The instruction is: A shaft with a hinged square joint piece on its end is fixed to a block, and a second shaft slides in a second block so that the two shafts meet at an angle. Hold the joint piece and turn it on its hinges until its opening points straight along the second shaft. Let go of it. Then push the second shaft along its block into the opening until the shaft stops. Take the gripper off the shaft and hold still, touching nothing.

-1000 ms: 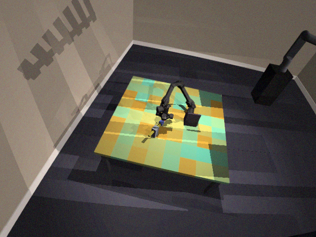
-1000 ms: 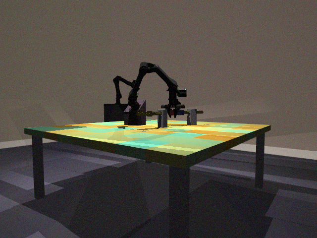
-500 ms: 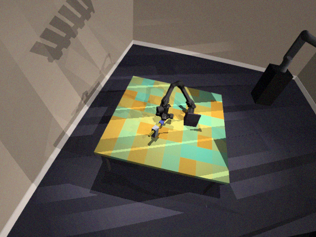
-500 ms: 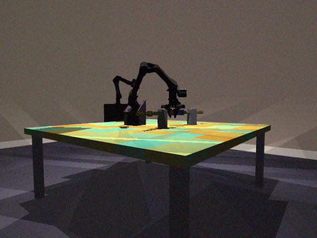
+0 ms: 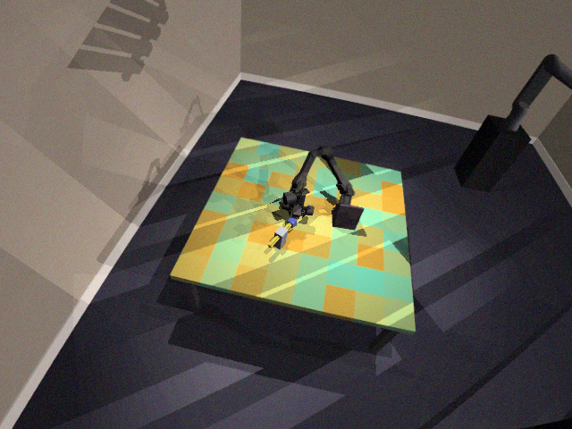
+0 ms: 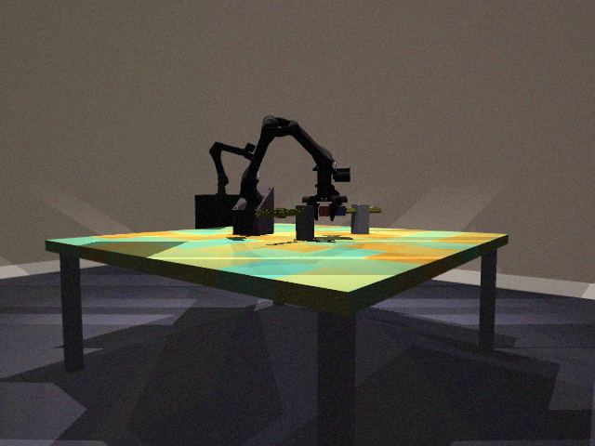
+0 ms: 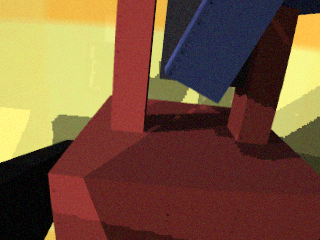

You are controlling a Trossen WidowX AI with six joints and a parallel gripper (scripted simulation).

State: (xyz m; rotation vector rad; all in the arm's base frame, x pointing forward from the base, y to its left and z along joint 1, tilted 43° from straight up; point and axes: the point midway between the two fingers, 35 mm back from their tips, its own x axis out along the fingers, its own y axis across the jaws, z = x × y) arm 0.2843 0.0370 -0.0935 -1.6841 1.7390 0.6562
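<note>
Now: the red joint piece 2 cm to the left of my gripper tip and 4 cm above it.
</note>
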